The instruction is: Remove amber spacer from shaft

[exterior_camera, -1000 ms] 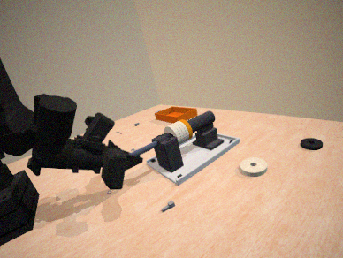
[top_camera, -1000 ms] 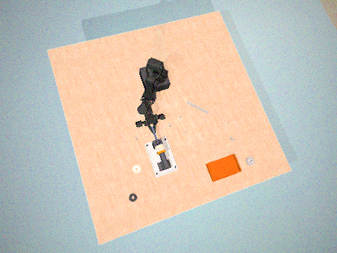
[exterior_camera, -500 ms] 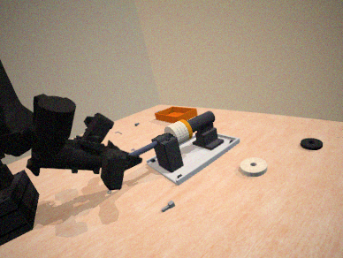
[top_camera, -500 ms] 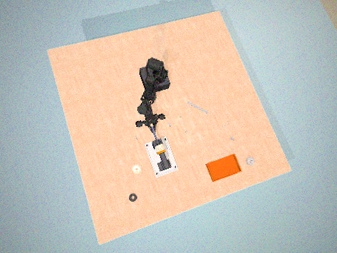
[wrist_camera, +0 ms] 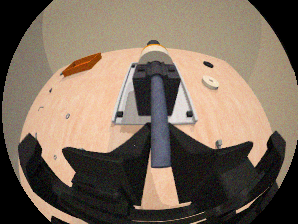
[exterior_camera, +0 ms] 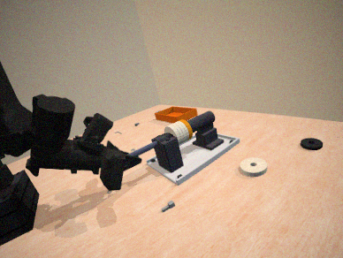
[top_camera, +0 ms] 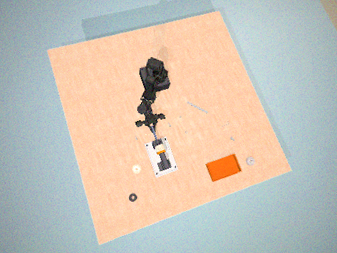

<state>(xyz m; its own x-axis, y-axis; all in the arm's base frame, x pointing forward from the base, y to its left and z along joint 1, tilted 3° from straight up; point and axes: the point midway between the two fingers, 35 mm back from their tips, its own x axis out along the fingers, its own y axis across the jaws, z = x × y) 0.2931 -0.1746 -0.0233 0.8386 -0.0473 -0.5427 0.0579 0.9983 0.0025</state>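
Now: the shaft 70 mm ahead of my gripper tip and 20 mm above it. Round my gripper tip: cream washer (170 mm ahead, 180 mm to the right, 60 mm below); black washer (320 mm ahead, 260 mm to the right, 60 mm below); amber spacer (140 mm ahead, 10 mm to the right, 20 mm above).
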